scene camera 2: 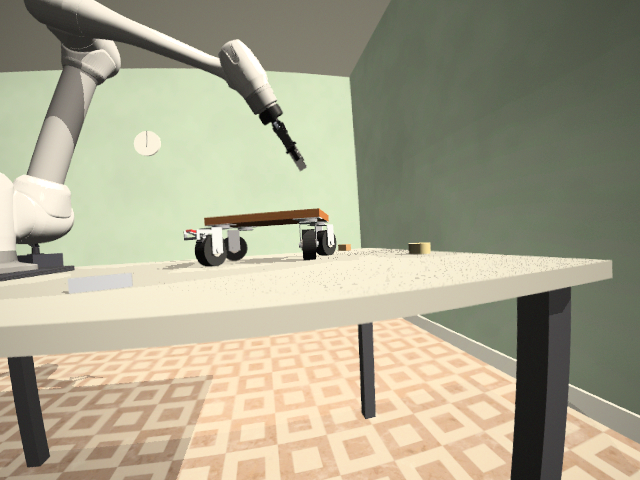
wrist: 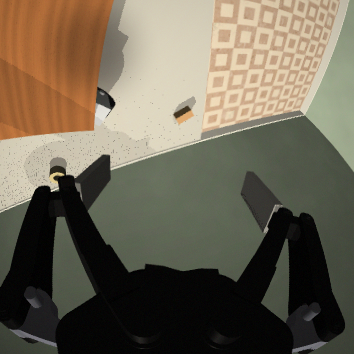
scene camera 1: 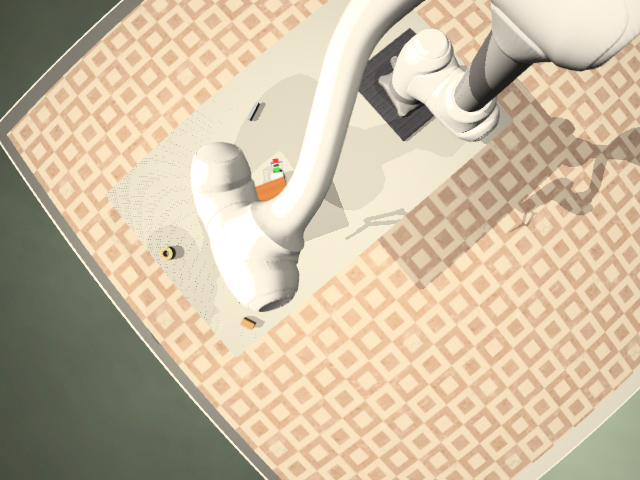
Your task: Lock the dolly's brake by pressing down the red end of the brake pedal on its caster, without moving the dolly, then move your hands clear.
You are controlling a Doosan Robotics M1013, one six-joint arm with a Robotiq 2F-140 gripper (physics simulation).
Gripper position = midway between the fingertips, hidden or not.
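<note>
Gripper (scene camera 2: 302, 165) (wrist: 177, 174): visible at both points. A dolly (scene camera 2: 210, 250) (wrist: 57, 57) is likewise visible. A grey bar (scene camera 2: 103, 282) is visible as well; in the wrist view the bar is out of frame.
</note>
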